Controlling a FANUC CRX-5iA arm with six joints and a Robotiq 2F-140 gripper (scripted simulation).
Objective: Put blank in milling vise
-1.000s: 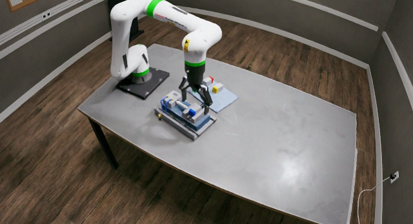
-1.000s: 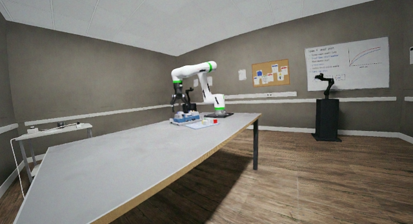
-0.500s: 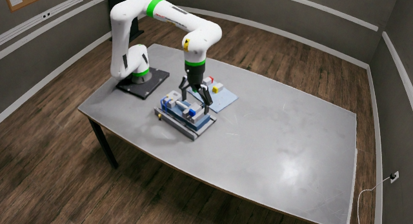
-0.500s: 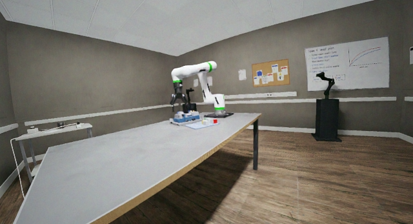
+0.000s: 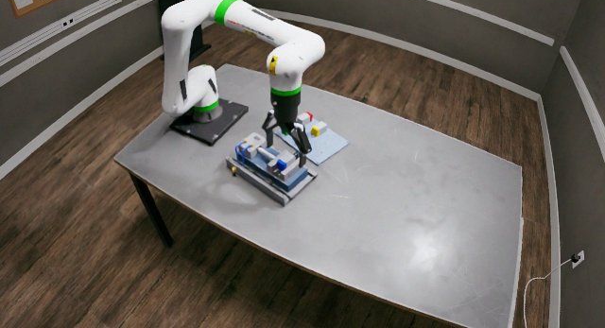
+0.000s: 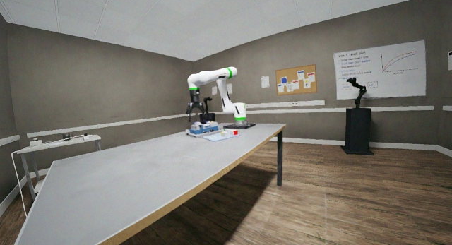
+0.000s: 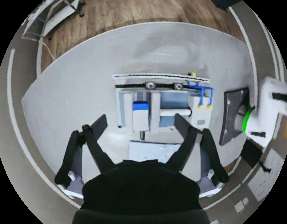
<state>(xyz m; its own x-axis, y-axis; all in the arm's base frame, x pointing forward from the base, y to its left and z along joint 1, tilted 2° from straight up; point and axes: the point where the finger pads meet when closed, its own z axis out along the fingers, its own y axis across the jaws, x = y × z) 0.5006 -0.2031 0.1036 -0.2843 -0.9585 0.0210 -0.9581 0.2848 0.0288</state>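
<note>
Right now my hand is 6 cm above the plain end block, 3 cm short of it and 1 cm to the left of it. From my hand the other things lie so: yellow-ended blank (30 cm to the left, 11 cm below, 2 cm ahead); red-ended blank (34 cm to the left, 11 cm below, 6 cm behind); light blue plate (26 cm to the left, 14 cm below).
</note>
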